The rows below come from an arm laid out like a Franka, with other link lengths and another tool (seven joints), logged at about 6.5 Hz.
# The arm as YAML. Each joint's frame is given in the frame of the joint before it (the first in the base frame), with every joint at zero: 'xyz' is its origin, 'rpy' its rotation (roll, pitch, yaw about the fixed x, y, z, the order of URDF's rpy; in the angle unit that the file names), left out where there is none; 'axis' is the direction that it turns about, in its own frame. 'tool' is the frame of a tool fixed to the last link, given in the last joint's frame.
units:
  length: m
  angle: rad
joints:
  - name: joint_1
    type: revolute
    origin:
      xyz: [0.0, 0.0, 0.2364]
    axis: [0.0, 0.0, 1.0]
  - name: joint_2
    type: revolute
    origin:
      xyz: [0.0, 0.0, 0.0]
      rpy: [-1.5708, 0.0, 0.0]
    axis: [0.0, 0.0, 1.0]
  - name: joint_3
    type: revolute
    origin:
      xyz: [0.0, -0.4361, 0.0]
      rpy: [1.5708, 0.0, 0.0]
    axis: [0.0, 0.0, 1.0]
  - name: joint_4
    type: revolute
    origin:
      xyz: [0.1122, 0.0, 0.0]
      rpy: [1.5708, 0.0, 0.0]
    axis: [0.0, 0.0, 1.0]
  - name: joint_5
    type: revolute
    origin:
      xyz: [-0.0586, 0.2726, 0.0]
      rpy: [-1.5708, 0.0, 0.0]
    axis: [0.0, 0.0, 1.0]
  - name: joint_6
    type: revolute
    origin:
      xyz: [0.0, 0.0, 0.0]
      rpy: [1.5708, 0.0, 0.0]
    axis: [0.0, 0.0, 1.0]
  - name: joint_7
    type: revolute
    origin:
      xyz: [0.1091, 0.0, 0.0]
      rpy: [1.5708, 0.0, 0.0]
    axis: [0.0, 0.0, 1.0]
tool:
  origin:
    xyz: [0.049, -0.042, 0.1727]
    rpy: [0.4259, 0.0, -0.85]
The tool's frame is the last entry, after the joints.
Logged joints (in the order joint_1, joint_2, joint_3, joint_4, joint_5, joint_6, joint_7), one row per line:
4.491 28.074 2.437 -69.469 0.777 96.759 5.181
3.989 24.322 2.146 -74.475 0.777 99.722 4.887
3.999 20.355 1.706 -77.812 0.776 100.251 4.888
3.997 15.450 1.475 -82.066 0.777 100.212 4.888
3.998 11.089 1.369 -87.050 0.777 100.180 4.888
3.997 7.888 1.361 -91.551 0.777 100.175 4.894
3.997 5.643 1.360 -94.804 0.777 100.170 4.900
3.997 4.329 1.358 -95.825 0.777 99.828 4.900
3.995 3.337 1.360 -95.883 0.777 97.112 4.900
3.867 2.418 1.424 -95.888 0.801 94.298 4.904
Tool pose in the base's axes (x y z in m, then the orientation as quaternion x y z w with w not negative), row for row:
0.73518 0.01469 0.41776 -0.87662 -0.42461 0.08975 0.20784
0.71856 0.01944 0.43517 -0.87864 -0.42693 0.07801 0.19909
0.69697 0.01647 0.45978 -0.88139 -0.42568 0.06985 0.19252
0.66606 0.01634 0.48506 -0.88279 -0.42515 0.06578 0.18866
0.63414 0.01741 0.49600 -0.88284 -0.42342 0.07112 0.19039
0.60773 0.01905 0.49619 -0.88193 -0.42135 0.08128 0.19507
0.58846 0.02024 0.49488 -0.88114 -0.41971 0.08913 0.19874
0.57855 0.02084 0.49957 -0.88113 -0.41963 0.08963 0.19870
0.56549 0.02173 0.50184 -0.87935 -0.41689 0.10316 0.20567
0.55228 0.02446 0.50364 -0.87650 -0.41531 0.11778 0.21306
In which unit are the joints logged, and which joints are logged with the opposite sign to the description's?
The joints are logged in degrees. Opposite sign: joint_1, joint_7.
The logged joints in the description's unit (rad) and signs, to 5 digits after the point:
-0.07838 0.48998 0.04253 -1.21246 0.01356 1.68876 -0.09043
-0.06962 0.42450 0.03745 -1.29983 0.01356 1.74048 -0.08529
-0.06980 0.35526 0.02978 -1.35808 0.01354 1.74971 -0.08531
-0.06976 0.26965 0.02574 -1.43232 0.01356 1.74903 -0.08531
-0.06978 0.19354 0.02389 -1.51931 0.01356 1.74847 -0.08531
-0.06976 0.13767 0.02375 -1.59787 0.01356 1.74838 -0.08542
-0.06976 0.09849 0.02374 -1.65464 0.01356 1.74830 -0.08552
-0.06976 0.07556 0.02370 -1.67246 0.01356 1.74233 -0.08552
-0.06973 0.05824 0.02374 -1.67347 0.01356 1.69492 -0.08552
-0.06749 0.04220 0.02485 -1.67356 0.01398 1.64581 -0.08559

